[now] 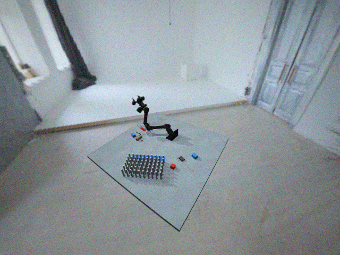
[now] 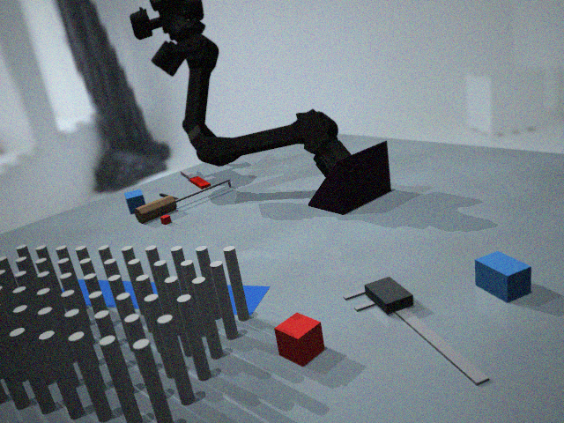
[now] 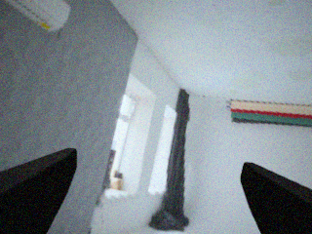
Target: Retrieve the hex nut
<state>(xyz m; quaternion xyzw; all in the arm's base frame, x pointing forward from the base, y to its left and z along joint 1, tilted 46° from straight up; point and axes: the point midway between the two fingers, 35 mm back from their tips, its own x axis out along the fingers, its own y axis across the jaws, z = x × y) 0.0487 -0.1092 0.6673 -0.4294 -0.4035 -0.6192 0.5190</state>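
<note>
My gripper tip is now 46 cm above the small red cube, 32 cm to the right of it and 23 cm short of it. From my gripper tip the other things lie so: red-handled tool (46 cm below, 8 cm to the left, 4 cm ahead); L-shaped piece (46 cm below, 18 cm to the left, 15 cm ahead); blue taped strip (61 cm to the left, 47 cm below, 38 cm ahead).
</note>
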